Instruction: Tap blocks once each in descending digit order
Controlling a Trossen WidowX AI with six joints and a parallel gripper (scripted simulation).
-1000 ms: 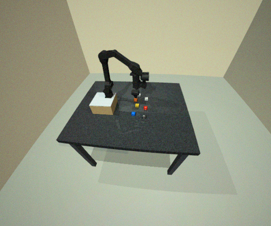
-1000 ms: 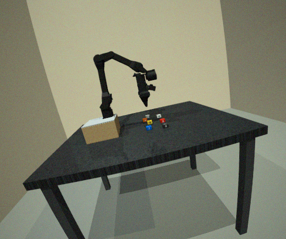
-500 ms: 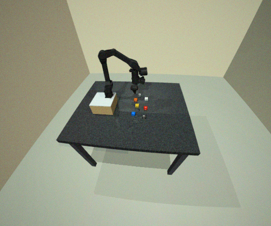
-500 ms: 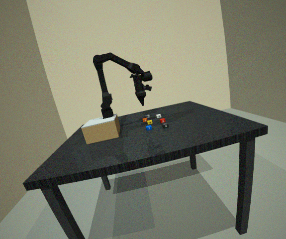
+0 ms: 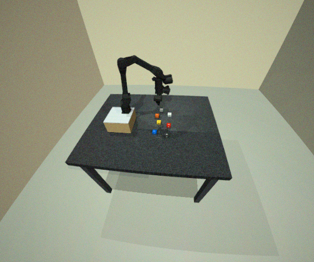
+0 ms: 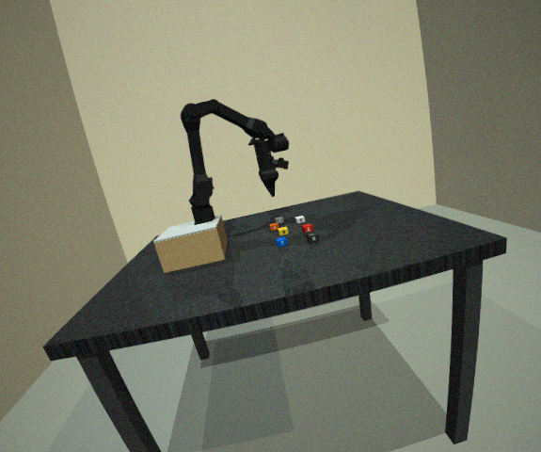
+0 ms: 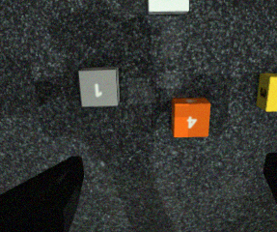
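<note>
The blue block is 1 cm behind my gripper tip, 23 cm to the right of it and 12 cm below it. Round my gripper tip: orange block marked 4 (2 cm behind, 3 cm to the right, 12 cm below); then white block (9 cm ahead, 12 cm below); then yellow block marked 3 (1 cm ahead, 11 cm to the right, 12 cm below).
</note>
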